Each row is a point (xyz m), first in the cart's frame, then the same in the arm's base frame.
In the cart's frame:
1: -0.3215 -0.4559 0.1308
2: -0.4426 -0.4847 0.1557
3: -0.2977 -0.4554 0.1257
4: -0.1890 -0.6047 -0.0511
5: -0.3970 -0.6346 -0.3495
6: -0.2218 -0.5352 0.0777
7: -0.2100 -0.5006 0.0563
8: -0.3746 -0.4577 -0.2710
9: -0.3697 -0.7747 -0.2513
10: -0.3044 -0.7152 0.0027
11: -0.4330 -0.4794 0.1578
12: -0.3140 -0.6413 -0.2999
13: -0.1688 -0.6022 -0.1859
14: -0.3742 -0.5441 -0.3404
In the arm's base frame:
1: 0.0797 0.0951 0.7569
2: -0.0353 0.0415 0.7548
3: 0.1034 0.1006 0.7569
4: 0.2735 -0.0109 0.6020
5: 0.1396 -0.0580 0.2657
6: 0.2021 0.0410 0.7233
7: 0.2106 0.0787 0.7060
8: 0.1091 0.1134 0.3531
9: 0.1751 -0.1972 0.3627
10: 0.1750 -0.1455 0.6266
11: -0.0276 0.0484 0.7591
12: 0.2107 -0.0522 0.3314
13: 0.3191 0.0057 0.4746
14: 0.1410 0.0342 0.2824

